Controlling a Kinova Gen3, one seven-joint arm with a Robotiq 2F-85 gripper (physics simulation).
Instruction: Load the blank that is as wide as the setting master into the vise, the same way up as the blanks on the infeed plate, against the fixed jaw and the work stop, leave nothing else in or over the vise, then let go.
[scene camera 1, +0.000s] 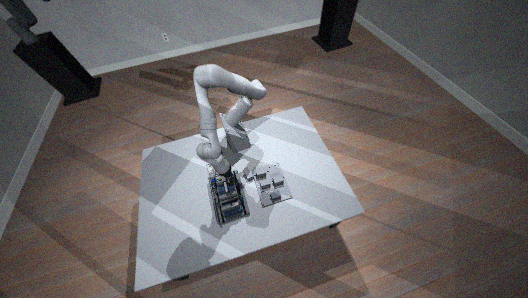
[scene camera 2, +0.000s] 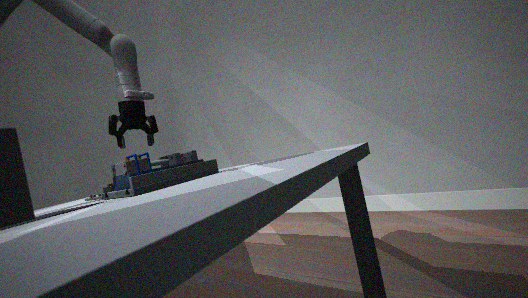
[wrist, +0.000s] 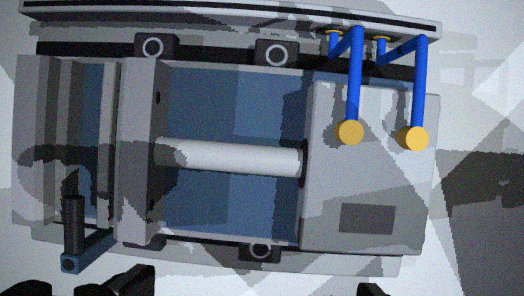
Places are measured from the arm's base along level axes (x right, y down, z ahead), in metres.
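Pixels of known places: gripper, fingertip midpoint: (scene camera 1: 231, 177) (scene camera 2: 137, 147); arm's base at its link origin: (scene camera 1: 230, 121).
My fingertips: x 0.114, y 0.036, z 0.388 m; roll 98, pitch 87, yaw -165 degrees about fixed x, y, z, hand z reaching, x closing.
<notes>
Ahead of a thing's pixels: the offset from my fingertips to its top centre. "spot": to the spot under its first point. Level surfaces: height alone.
The vise {dz +0.035, dx +0.059, dy +0.044 m} (scene camera 1: 245, 204) (scene camera 2: 172, 176) (wrist: 367, 172) stands on the table. In the wrist view its jaw on the screw {spot: dz +0.066, dx +0.056, dy +0.047 m} (wrist: 135, 150) faces the jaw at the far left (wrist: 26, 142); blue bed shows in the gap, with no blank seen there. The work stop {dz +0.108, dx +0.011, dy +0.047 m} (wrist: 74, 225), a dark pin on a blue arm, is at the gap's lower end. My gripper (scene camera 2: 135, 143) (wrist: 255, 286) is open and empty, above the vise. One grey blank {dz -0.042, dx -0.104, dy +0.107 m} (scene camera 1: 249, 176) lies between the vise and the infeed plate {spot: dz +0.171, dx -0.148, dy +0.135 m} (scene camera 1: 267, 202). Several blanks {dz +0.069, dx -0.263, dy +0.099 m} (scene camera 1: 278, 182) stand on that plate. I cannot tell which piece is the setting master.
Two blue nozzle pipes with yellow tips (wrist: 350, 132) (wrist: 417, 138) reach over the vise's rear block. A long rail {dz +0.031, dx +0.147, dy +0.093 m} (wrist: 225, 11) runs along the vise's upper side in the wrist view. The robot's base stands behind the vise on the table {dy +0.143 m} (scene camera 1: 170, 225).
</notes>
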